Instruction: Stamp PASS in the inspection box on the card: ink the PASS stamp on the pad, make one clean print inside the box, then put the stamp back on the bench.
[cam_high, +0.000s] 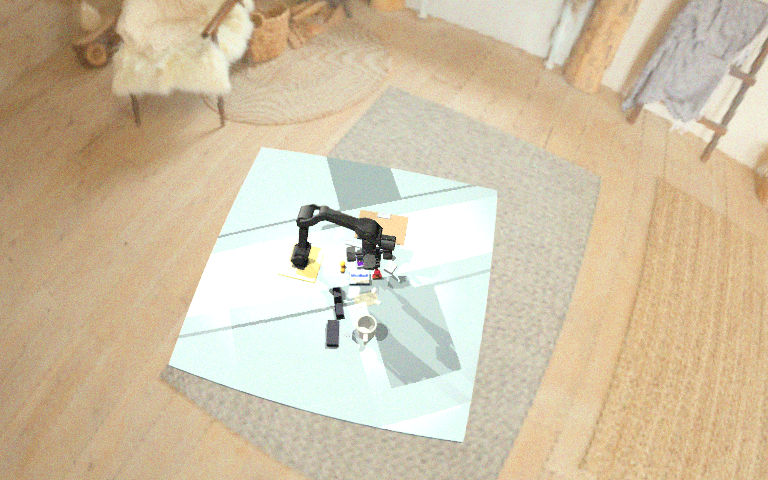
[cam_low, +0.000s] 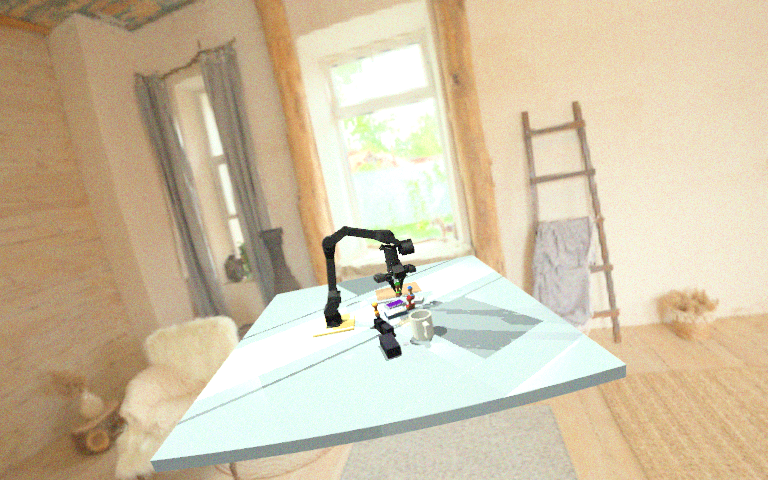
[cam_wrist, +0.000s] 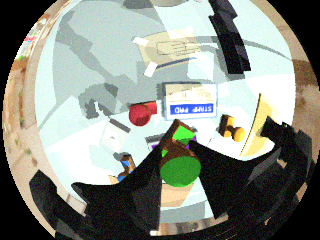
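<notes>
Now: the cream card 12 cm to the right of my gripper tip, 9 cm below it and 3 cm ahead of it. Also, from my gripper tip: green-knobbed stamp (right at my gripper tip); then purple ink pad (9 cm below, 5 cm to the left, 3 cm behind); then red-knobbed stamp (7 cm below, 4 cm ahead, 1 cm to the right).
</notes>
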